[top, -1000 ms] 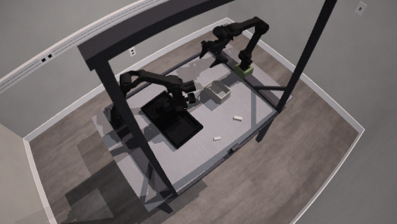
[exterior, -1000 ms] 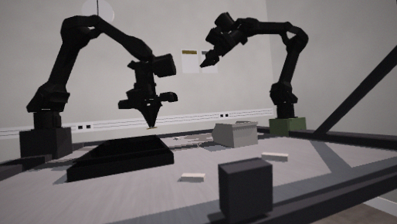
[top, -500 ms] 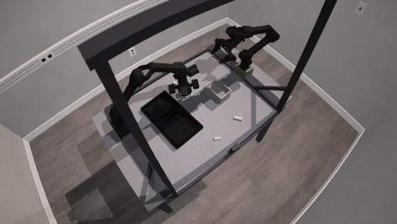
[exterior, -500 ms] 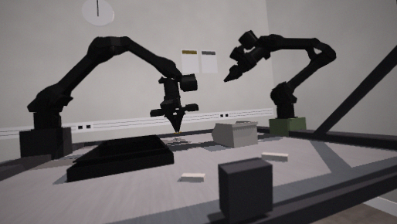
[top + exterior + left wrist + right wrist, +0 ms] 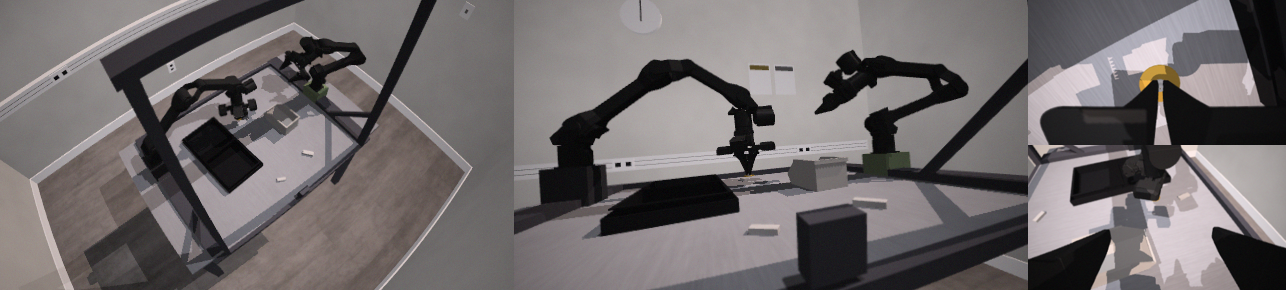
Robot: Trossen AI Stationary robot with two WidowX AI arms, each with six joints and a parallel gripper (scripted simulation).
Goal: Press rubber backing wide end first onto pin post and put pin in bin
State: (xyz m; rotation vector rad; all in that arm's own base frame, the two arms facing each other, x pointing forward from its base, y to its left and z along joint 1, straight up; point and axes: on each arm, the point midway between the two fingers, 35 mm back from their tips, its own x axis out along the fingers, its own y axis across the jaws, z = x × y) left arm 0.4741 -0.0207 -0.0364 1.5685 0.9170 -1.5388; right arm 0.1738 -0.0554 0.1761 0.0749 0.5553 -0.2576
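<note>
My right gripper is now 280 mm to the right of the pin, 210 mm above it and 20 mm short of it. Round my right hand: light grey bin: 200 mm below, 90 mm to the left, 90 mm behind; then rubber backing: 280 mm to the left, 210 mm below, 20 mm ahead; then black tray: 450 mm to the left, 230 mm below, 100 mm behind.
</note>
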